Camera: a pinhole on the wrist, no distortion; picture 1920 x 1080 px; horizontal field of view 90.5 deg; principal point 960.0 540.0 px. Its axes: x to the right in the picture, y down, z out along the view. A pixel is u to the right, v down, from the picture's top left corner.
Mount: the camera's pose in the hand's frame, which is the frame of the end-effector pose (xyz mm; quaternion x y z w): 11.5 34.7 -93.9 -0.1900 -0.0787 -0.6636 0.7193
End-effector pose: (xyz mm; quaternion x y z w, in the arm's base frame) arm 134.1 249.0 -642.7 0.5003 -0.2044 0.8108 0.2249
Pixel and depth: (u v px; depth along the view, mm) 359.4 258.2 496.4
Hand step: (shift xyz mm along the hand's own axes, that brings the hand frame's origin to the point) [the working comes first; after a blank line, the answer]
In the camera's frame: -313.3 -147.0 496.4

-97.7 505.0 270.9
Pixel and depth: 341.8 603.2 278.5
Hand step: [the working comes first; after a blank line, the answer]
In the camera's frame: -180.9 18.5 278.5

49.1 308.1 91.8
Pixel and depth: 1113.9 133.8 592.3
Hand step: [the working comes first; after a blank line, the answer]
In the camera's frame: 95.8 -252.8 592.3

-144.9 158.0 526.0
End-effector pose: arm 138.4 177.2 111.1 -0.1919 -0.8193 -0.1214 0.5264
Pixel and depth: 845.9 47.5 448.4
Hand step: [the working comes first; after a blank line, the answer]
In the camera's frame: -53.8 -232.1 448.4

-160.4 242.9 336.1
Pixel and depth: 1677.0 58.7 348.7
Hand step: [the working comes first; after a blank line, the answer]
In the camera's frame: 262.7 -176.4 348.7

-85.6 -84.8 351.1
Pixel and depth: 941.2 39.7 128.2
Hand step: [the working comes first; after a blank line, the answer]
In the camera's frame: -2.5 -67.4 128.2

-37.3 82.3 33.9
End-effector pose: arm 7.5 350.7 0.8 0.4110 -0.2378 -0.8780 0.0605
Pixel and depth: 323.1 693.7 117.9
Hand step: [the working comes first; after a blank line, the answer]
In the camera's frame: -78.9 19.0 117.9

38.2 153.1 -18.0
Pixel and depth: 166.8 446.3 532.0
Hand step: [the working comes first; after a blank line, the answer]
In the camera's frame: -443.4 -52.4 532.0

-13.6 643.2 239.9
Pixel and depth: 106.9 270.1 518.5
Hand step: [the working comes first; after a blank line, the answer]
In the camera's frame: -464.8 -147.1 518.5

-110.9 653.4 235.8
